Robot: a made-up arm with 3 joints.
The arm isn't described. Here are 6 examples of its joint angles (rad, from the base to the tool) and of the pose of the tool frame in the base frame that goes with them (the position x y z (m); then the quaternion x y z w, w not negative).
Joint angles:
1: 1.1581 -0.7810 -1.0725
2: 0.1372 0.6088 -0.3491
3: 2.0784 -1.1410 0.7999
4: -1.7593 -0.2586 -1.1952
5: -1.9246 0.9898 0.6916
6: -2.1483 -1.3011 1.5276
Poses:
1: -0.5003 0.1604 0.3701 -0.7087 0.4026 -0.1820 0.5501
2: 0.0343 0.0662 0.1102 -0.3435 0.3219 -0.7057 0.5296
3: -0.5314 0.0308 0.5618 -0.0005 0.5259 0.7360 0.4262
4: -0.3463 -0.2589 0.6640 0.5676 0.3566 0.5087 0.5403
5: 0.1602 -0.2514 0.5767 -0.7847 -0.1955 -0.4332 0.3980
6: -0.4782 0.0721 0.4262 -0.1572 0.4670 -0.8681 0.0603
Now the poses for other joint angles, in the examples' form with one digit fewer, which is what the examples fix.
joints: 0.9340 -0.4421 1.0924
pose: -0.392 0.279 0.410 0.064 0.778 0.250 0.573
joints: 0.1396 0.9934 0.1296
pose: 0.185 0.093 0.205 -0.137 0.255 -0.616 0.732
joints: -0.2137 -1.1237 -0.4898
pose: -0.566 -0.007 0.489 -0.842 0.481 -0.243 0.013
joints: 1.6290 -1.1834 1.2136
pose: -0.504 0.022 0.571 0.037 0.684 0.675 0.275
